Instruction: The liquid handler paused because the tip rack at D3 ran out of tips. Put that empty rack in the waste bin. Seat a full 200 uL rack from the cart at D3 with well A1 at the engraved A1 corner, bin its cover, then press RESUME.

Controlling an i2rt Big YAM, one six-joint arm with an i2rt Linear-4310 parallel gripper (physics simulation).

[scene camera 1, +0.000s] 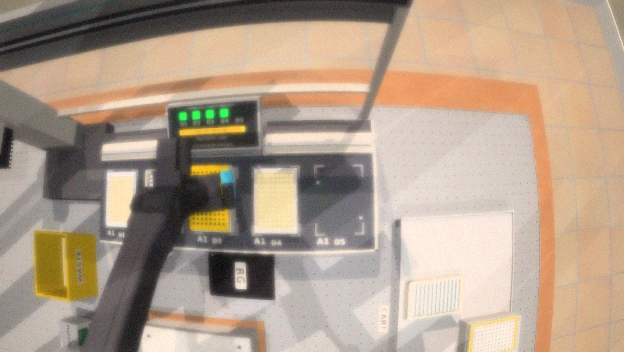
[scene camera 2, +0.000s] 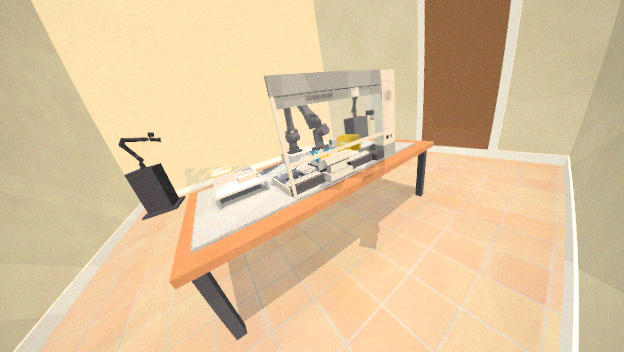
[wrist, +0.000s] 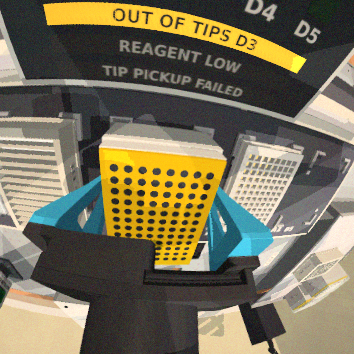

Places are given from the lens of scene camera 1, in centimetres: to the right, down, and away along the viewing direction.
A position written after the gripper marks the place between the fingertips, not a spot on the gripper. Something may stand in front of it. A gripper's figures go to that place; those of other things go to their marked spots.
gripper (scene camera 1: 213, 188): -20, 2, 76
yellow waste bin (scene camera 1: 80, 249): -56, 18, 74
clear enclosure (scene camera 1: 320, 54): 1, -18, 55
The marked spots on the yellow waste bin and the clear enclosure are 70 cm apart.
